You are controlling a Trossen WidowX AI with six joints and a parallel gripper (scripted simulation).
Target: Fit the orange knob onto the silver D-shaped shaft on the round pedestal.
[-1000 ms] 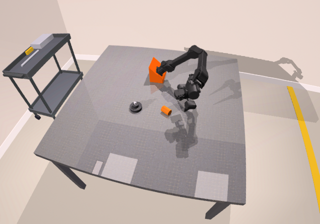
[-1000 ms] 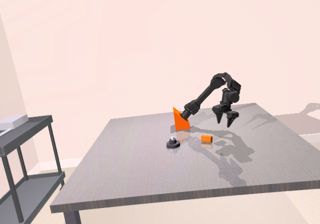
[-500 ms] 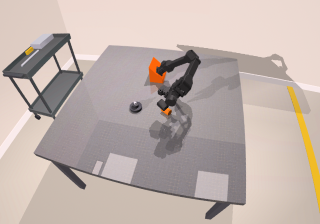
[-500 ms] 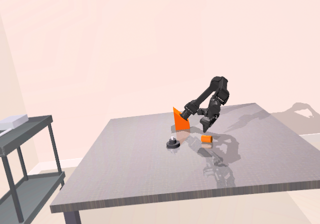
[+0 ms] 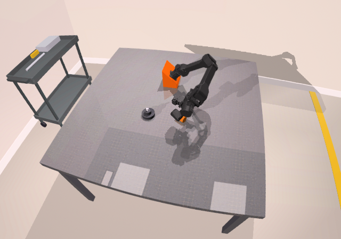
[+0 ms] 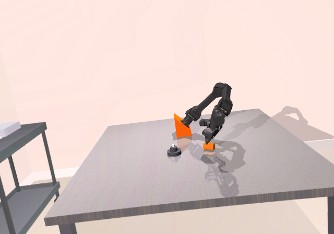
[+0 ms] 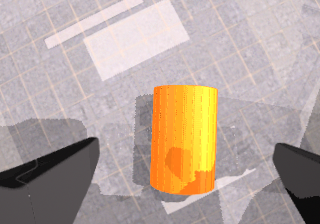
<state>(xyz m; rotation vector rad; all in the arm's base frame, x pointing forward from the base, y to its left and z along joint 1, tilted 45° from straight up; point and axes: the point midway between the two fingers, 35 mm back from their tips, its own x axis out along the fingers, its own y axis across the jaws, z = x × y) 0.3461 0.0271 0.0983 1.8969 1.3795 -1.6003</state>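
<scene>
Right now my gripper tip is 30 mm above the orange knob, 10 mm to the right of it and 10 mm short of it. Also, from my gripper tip: round pedestal: 210 mm to the right, 30 mm behind, 20 mm below.
</scene>
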